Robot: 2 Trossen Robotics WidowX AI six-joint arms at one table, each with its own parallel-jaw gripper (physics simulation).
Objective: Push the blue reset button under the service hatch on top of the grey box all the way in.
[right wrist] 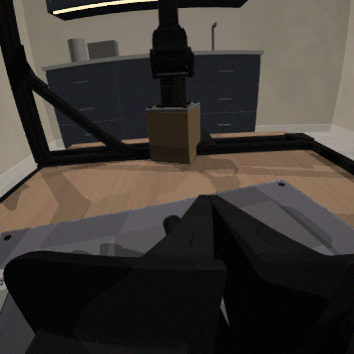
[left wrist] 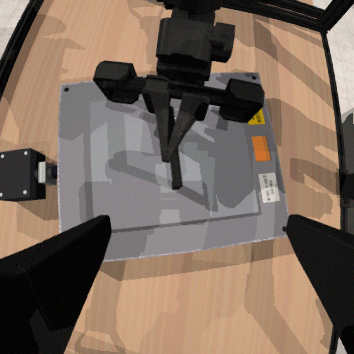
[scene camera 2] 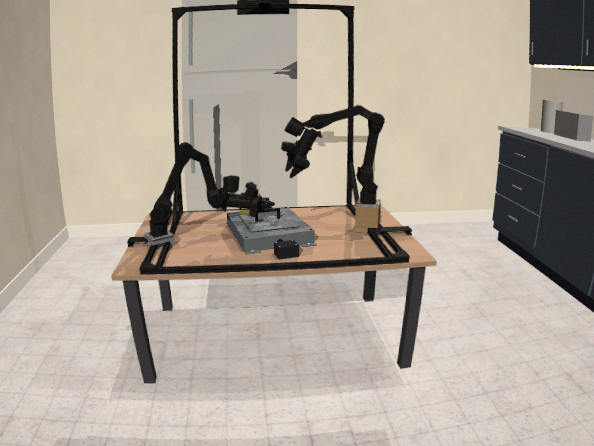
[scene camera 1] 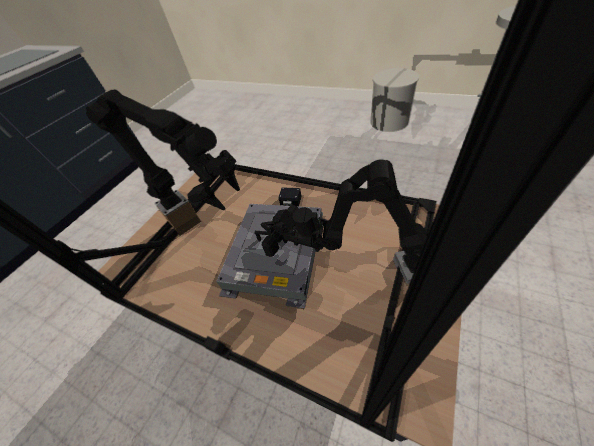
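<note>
The grey box (scene camera 1: 227, 269) (scene camera 2: 265, 243) (left wrist: 200, 246) (right wrist: 125, 214) lies on the table with its hatch (left wrist: 135, 210) down. A black bar handle (scene camera 2: 278, 214) (left wrist: 176, 176) (right wrist: 172, 223) stands on the hatch. The blue button does not show in any view. My right gripper (scene camera 2: 273, 205) (left wrist: 165, 161) (right wrist: 206, 203) is shut and empty, low over the hatch. Its fingertips are close to the handle bar and cross over it in the left wrist view; whether they touch it I cannot tell. My left gripper (scene camera 1: 231, 199) (scene camera 2: 290, 173) (left wrist: 199, 223) is open and empty, high beside the box.
A small black block (scene camera 1: 290, 195) (scene camera 2: 286, 249) (left wrist: 21, 174) stands at one side of the box. Yellow, orange (scene camera 1: 261, 279) (left wrist: 261, 148) and white labels are on the box top. A black frame rail (scene camera 2: 270, 268) runs around the wooden table (scene camera 2: 425, 258).
</note>
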